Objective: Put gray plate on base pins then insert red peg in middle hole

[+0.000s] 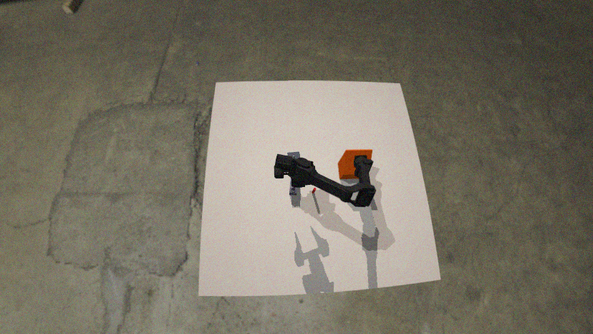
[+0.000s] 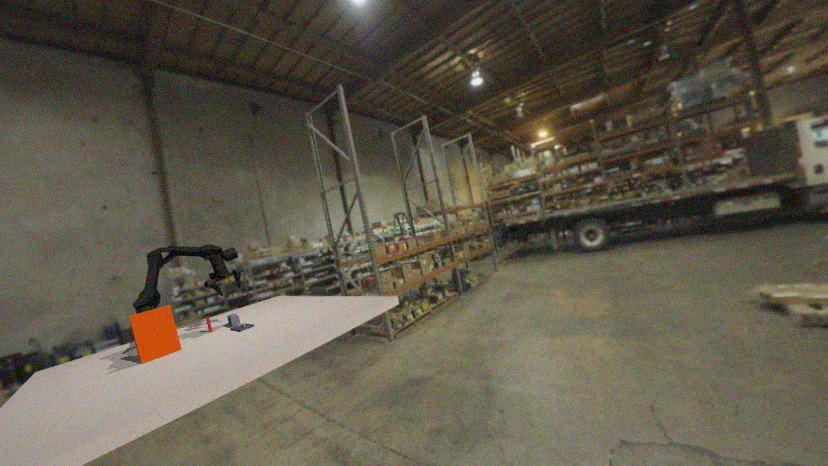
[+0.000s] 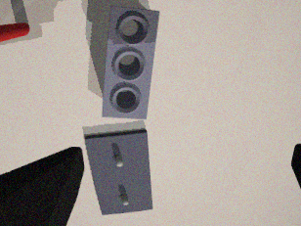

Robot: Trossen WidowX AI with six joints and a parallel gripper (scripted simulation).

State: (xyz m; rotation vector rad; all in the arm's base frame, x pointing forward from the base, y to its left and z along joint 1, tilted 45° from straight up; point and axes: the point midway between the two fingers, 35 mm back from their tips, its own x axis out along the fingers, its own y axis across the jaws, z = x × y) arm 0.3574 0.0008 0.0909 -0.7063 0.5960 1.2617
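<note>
My gripper tip is now 140 mm above the gray plate, 20 mm past it and 10 mm to the right of it. Round my gripper tip: red peg 140 mm below, 120 mm behind, 50 mm to the left.
</note>
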